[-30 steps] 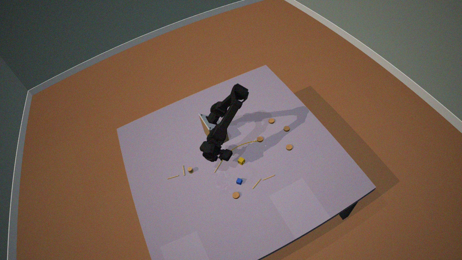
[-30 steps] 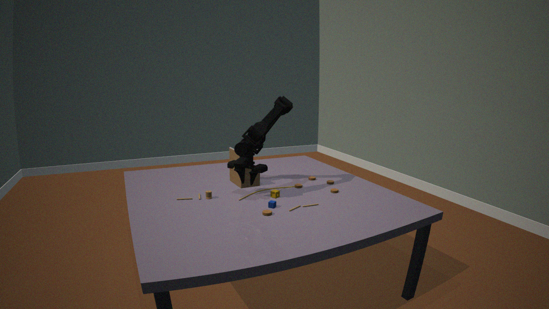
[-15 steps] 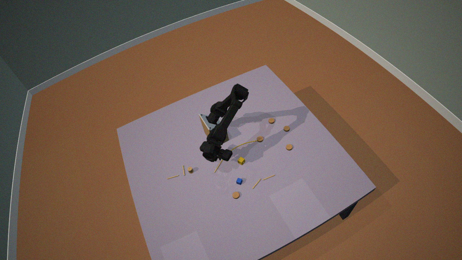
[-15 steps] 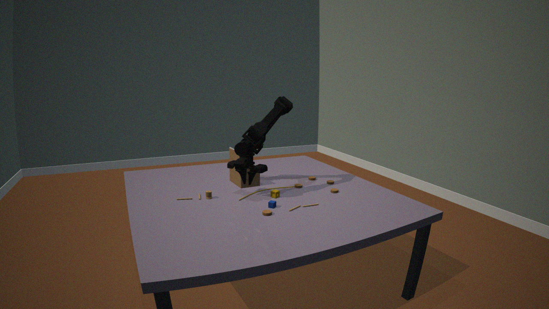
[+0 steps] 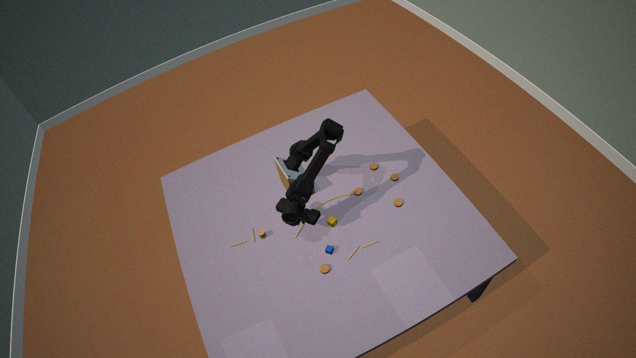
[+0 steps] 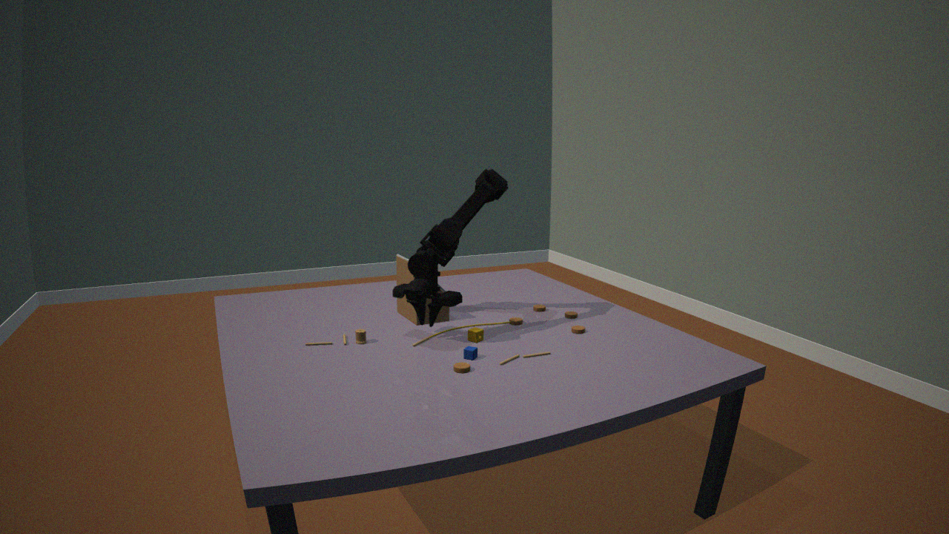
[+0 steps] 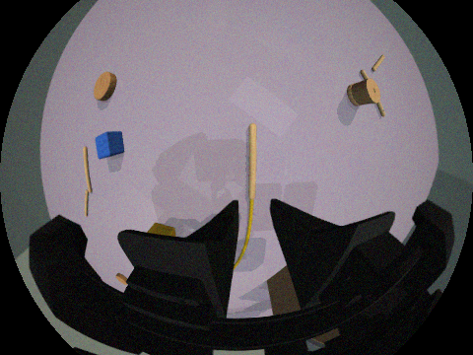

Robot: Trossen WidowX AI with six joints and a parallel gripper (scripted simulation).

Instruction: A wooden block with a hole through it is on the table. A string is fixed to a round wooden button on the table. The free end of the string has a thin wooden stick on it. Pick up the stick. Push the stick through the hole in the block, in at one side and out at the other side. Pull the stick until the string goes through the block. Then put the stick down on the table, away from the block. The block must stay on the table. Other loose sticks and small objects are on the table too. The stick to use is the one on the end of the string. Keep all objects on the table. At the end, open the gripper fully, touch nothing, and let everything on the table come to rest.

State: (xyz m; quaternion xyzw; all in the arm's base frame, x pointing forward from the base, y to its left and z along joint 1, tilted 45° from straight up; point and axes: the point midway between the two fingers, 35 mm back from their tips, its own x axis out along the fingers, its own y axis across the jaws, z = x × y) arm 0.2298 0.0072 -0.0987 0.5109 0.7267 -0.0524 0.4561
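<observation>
Now: the thin wooden stick 10 mm to the right of my gripper tip and 40 mm below it. From my gripper tip the other things lie so: small wooden block (40 mm behind, 180 mm to the right, 30 mm below); then blue cube (170 mm ahead, 50 mm to the left, 30 mm below); then yellow block (50 mm ahead, 120 mm to the left, 30 mm below).
</observation>
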